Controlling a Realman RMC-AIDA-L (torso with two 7-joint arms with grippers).
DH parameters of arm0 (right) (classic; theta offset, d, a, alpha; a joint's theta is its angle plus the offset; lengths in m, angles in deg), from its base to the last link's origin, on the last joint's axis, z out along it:
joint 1: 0 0.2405 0 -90
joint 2: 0 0 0 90
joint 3: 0 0.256 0 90
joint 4: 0 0 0 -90
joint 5: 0 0.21 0 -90
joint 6: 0 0 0 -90
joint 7: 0 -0.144 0 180
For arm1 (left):
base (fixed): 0 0 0 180
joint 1: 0 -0.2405 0 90
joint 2: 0 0 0 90
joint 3: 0 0.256 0 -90
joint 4: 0 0 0 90
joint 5: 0 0.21 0 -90
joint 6: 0 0 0 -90
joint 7: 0 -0.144 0 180
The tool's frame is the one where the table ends.
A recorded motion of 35 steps. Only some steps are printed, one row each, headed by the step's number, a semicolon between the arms.
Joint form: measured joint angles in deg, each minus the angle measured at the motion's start. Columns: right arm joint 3, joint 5, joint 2, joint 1, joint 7, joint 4, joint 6; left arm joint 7, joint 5, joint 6, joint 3, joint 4, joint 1, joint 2.
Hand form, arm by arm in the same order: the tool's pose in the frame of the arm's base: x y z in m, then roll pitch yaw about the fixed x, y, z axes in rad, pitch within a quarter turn. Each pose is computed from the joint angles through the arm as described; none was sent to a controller.
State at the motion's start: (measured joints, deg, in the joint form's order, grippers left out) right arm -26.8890 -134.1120 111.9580 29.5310 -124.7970 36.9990 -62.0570; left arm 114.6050 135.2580 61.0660 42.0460 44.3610 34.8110 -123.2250
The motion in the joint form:
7: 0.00 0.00 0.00 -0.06 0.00 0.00 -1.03; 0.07 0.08 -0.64 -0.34 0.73 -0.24 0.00
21: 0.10 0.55 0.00 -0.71 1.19 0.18 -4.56; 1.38 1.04 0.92 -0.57 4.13 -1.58 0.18
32: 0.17 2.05 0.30 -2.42 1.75 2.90 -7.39; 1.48 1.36 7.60 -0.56 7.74 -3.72 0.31
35: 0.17 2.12 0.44 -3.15 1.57 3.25 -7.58; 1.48 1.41 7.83 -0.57 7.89 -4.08 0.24
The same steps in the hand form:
7: 0.3800 0.3581 0.0818 -2.7618 0.6698 -1.3002; -0.2872 0.3878 -0.0070 -2.6849 -0.4028 0.8567
21: 0.3770 0.3508 0.0781 -2.8102 0.6410 -1.3015; -0.2911 0.3857 0.0066 -2.6590 -0.4061 0.8544
32: 0.3768 0.3428 0.0851 -2.8234 0.6513 -1.2889; -0.2921 0.3706 0.0133 -2.7148 -0.3706 0.8611
35: 0.3800 0.3383 0.0852 -2.8261 0.6532 -1.3016; -0.2938 0.3684 0.0131 -2.7174 -0.3692 0.8665

